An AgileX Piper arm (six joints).
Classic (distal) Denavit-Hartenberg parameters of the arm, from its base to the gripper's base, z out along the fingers. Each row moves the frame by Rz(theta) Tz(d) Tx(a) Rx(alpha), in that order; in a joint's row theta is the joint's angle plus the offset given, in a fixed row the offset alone. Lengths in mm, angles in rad.
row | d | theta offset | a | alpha
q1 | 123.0 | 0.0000 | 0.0 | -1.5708
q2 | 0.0 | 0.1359 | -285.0 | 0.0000
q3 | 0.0 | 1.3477 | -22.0 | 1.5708
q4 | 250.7 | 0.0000 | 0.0 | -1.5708
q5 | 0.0 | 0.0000 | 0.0 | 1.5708
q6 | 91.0 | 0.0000 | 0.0 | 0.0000
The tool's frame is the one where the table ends.
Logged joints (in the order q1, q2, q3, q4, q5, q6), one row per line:
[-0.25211, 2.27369, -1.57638, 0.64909, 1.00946, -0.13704]
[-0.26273, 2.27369, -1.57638, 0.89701, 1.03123, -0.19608]
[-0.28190, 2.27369, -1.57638, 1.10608, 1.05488, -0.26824]
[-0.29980, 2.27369, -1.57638, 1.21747, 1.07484, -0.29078]
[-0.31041, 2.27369, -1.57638, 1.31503, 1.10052, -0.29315]
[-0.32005, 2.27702, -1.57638, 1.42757, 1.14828, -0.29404]
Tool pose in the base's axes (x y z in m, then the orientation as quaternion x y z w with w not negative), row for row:
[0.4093, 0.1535, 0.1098, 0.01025, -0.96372, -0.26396, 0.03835]
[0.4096, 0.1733, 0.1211, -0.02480, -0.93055, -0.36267, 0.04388]
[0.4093, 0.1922, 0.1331, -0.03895, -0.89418, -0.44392, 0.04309]
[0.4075, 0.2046, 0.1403, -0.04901, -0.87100, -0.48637, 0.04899]
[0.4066, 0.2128, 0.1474, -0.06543, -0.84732, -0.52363, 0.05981]
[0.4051, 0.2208, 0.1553, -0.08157, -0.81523, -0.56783, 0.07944]
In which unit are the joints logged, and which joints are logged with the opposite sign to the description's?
The joints are logged in radians. Opposite sign: q1.
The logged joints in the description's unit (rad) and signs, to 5 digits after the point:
[0.25211, 2.27369, -1.57638, 0.64909, 1.00946, -0.13704]
[0.26273, 2.27369, -1.57638, 0.89701, 1.03123, -0.19608]
[0.28190, 2.27369, -1.57638, 1.10608, 1.05488, -0.26824]
[0.29980, 2.27369, -1.57638, 1.21747, 1.07484, -0.29078]
[0.31041, 2.27369, -1.57638, 1.31503, 1.10052, -0.29315]
[0.32005, 2.27702, -1.57638, 1.42757, 1.14828, -0.29404]

